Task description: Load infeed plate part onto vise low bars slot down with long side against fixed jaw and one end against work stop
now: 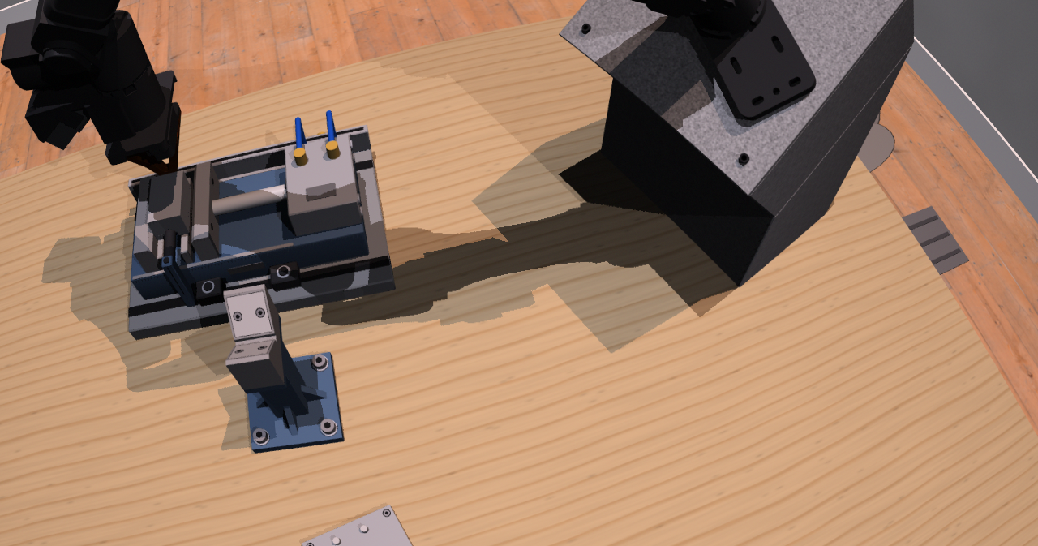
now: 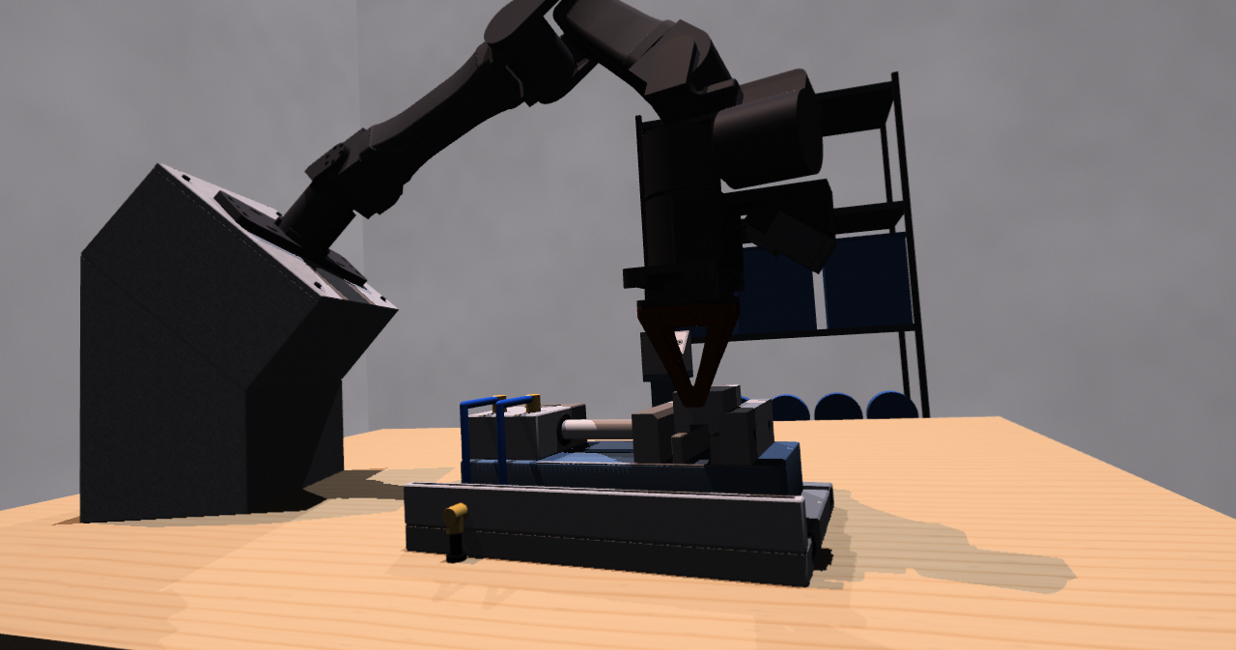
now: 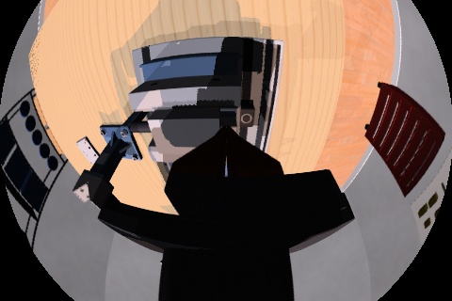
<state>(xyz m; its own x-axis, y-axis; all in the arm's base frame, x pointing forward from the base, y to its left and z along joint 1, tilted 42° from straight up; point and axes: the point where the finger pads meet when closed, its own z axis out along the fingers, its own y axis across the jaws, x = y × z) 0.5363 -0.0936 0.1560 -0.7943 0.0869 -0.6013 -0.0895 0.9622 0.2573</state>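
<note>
My hand is 4 cm to the right of the grey part and 2 cm above it. From my hand the other things lie so: moving jaw 4 cm behind, 3 cm to the left, 3 cm below; then work stop rod 8 cm to the left, 2 cm below, 1 cm behind; then fixed jaw 4 cm to the left, 3 cm below, 3 cm ahead.
</note>
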